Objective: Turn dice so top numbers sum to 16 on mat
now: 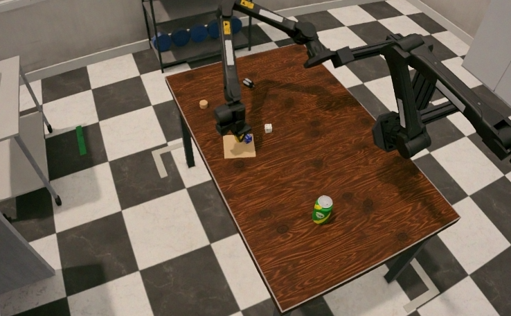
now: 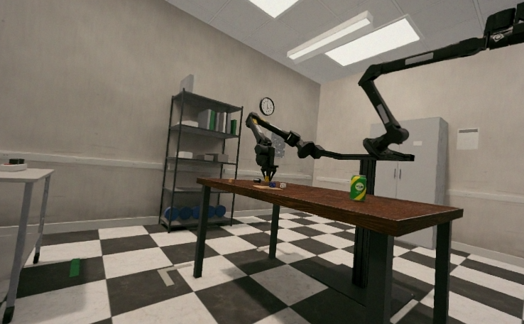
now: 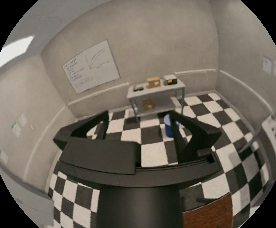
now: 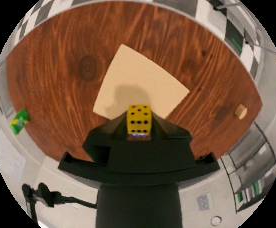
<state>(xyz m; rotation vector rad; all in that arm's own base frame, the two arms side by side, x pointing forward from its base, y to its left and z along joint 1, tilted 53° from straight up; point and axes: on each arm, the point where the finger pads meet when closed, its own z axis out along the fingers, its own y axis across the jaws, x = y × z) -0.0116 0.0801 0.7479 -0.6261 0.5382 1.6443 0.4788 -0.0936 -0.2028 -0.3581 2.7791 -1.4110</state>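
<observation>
The tan mat is 4 cm below my right hand. From my right hand the other things lie so: yellow die: right at my right hand; then blue die: 5 cm behind, 1 cm to the right, 3 cm below; then white die: 17 cm behind, 3 cm to the right, 3 cm below.
</observation>
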